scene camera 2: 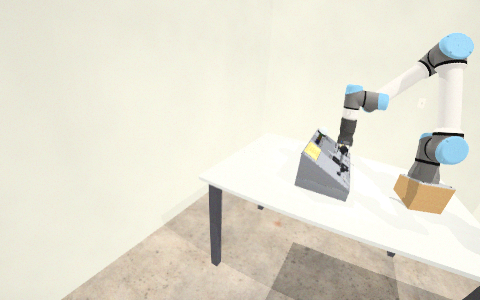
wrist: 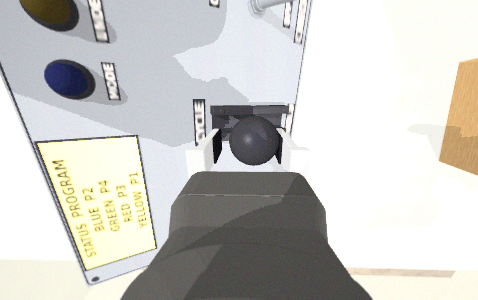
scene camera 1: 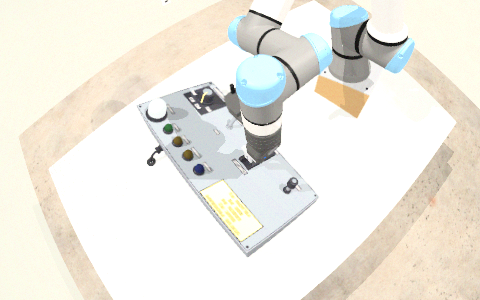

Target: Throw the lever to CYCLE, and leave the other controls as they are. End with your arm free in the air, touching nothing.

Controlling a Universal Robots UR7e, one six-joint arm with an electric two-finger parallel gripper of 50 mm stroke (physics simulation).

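Where they show: gripper, between the fingertips: (scene camera 2: 341, 154) (wrist: 247, 139); arm's base, origin of its link: (scene camera 2: 422, 179) (scene camera 1: 349, 67).
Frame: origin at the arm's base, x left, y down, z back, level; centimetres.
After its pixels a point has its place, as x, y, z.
The lever's round black knob (wrist: 254, 140) @[6.1, -7.4, -44.0] (scene camera 2: 343, 149) @[8.5, -6.0, -43.9] stands over its dark slot (wrist: 220, 121) @[6.8, 1.3, -47.1] in the wrist view. The CYCLE label (wrist: 199, 122) @[7.0, 0.3, -49.4] is at the slot's left end; the label at the right end (wrist: 290, 119) @[6.4, 5.7, -37.5] is partly hidden. My gripper (wrist: 247, 139) @[7.5, -2.8, -44.1] (scene camera 2: 344, 145) @[7.5, -2.8, -44.1] is open, its fingers on either side of the knob, not clamped on it. The knob is nearer the right finger; whether they touch is unclear. The knob appears near the slot's middle, and the lever's exact tilt is hidden. In scene camera 1, my gripper (scene camera 1: 251, 159) @[7.5, -2.8, -44.1] hides the lever.
The sloped grey panel (scene camera 1: 265, 200) @[18.1, 0.1, -49.4] (scene camera 2: 322, 181) @[26.1, 5.4, -48.6] also bears a toggle switch (scene camera 1: 231, 123) @[-5.0, 1.5, -43.7] (wrist: 272, 4) @[-4.8, 1.2, -43.0], a rotary knob (scene camera 1: 207, 95) @[-15.8, -0.5, -44.6], a small black control (scene camera 1: 292, 183) @[18.9, -1.5, -41.8], several buttons, a white dome (scene camera 1: 157, 108) @[-15.7, -8.1, -59.3] and a yellow card (scene camera 1: 231, 210) @[16.3, -3.9, -57.8]. A dark object (scene camera 1: 232, 102) stands behind the panel.
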